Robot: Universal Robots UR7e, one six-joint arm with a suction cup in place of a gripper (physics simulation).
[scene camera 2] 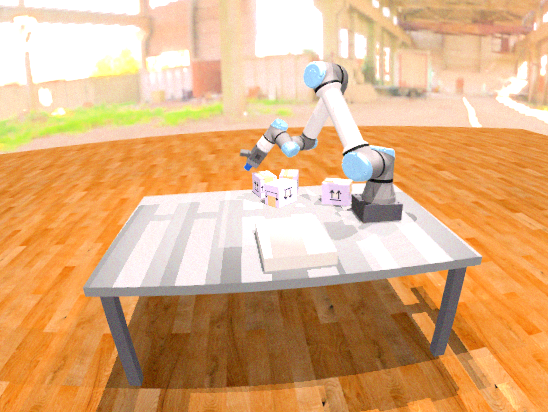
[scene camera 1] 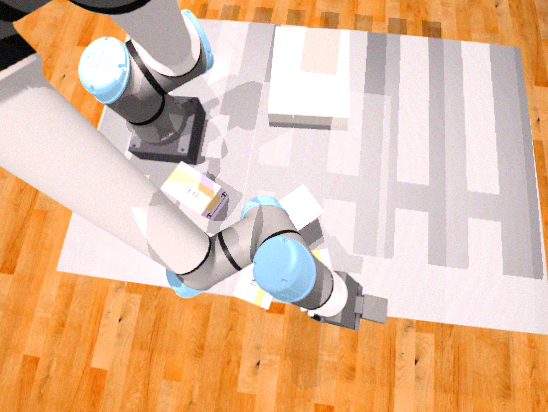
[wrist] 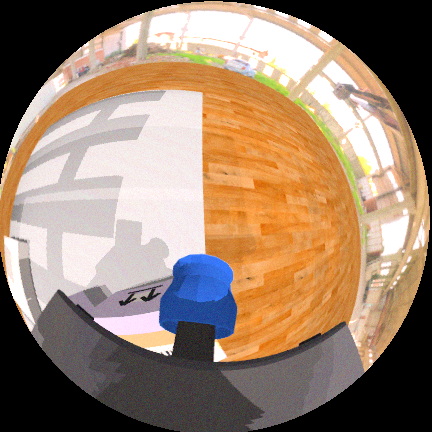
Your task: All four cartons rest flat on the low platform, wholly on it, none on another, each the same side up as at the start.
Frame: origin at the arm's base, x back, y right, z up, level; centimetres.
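Seen in the pictures: end effector, tool point: (scene camera 2: 246, 168) (wrist: 202, 277); arm's base, origin of the base link: (scene camera 2: 378, 199) (scene camera 1: 161, 121).
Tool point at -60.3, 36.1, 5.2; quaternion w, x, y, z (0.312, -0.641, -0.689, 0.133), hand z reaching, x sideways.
Observation:
Offsets run from my tool point to a thing's top centre, as dx, dy, dz. "spot": to the spot under its first point.
The low white platform @[+22.1, -64.6, -7.6] (scene camera 1: 310, 97) (scene camera 2: 300, 261) (wrist: 13, 252) carries no carton. One carton @[+44.3, -18.6, -2.3] (scene camera 1: 190, 191) (scene camera 2: 336, 193) stands on the table near the robot base. A white-topped carton @[+17.5, -18.4, -2.3] (scene camera 1: 302, 206) (scene camera 2: 281, 194) stands nearer the table's middle. Behind it in scene camera 2 are a left carton @[+9.1, -4.2, -2.3] (scene camera 2: 257, 184) and a right carton @[+21.6, -2.0, -2.3] (scene camera 2: 291, 176). In scene camera 1 the arm partly covers one carton @[spot: +23.1, +1.7, -2.3] (scene camera 1: 250, 289) and another carton (scene camera 1: 322, 257). My suction cup (scene camera 2: 248, 167) (wrist: 202, 280) is empty, above and beside the left carton. A carton's side with arrows @[spot: +6.1, -8.4, -4.6] (wrist: 112, 308) shows behind the cup in the wrist view; its top is mostly hidden.
The table (scene camera 1: 450, 300) (scene camera 2: 165, 287) (wrist: 165, 175) has its edge close to the two partly covered cartons. The dark robot base (scene camera 1: 167, 150) (scene camera 2: 376, 209) stands on the table near the single carton. Wooden floor (scene camera 1: 200, 360) (wrist: 280, 215) lies beyond the edge.

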